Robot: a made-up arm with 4 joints.
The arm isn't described. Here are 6 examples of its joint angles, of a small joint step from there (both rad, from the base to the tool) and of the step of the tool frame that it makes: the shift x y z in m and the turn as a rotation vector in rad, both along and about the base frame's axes.
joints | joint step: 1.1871 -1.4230 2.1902 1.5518 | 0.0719 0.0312 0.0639 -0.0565
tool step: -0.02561 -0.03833 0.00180 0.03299 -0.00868 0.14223
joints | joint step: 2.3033 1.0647 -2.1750 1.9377 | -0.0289 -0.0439 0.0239 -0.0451
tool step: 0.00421 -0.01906 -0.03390 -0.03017 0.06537 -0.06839
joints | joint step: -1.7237 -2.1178 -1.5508 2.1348 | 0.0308 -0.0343 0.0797 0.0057
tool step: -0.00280 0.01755 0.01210 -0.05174 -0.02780 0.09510
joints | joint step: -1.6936 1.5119 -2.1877 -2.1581 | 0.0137 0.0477 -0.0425 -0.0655
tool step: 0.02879 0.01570 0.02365 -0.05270 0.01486 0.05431
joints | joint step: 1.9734 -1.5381 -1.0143 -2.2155 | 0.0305 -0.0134 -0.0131 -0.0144
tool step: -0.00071 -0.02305 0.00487 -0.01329 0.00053 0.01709
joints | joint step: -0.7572 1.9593 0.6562 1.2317 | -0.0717 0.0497 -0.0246 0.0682
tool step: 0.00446 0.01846 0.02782 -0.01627 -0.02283 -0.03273
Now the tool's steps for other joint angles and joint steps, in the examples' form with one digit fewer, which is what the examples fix.
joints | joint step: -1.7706 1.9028 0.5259 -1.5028 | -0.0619 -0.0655 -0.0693 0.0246
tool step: -0.0254 0.0169 -0.0507 -0.0108 -0.0870 0.0078
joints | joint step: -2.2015 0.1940 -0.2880 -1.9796 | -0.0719 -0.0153 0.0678 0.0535
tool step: 0.0422 0.0315 -0.0227 0.0128 -0.0955 -0.0712
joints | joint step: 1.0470 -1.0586 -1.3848 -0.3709 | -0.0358 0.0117 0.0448 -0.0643
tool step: 0.0196 0.0280 -0.0207 -0.0787 0.0182 -0.0280
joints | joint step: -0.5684 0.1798 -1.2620 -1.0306 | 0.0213 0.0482 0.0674 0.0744
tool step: -0.0186 0.0086 -0.0216 0.0228 0.0803 0.0763
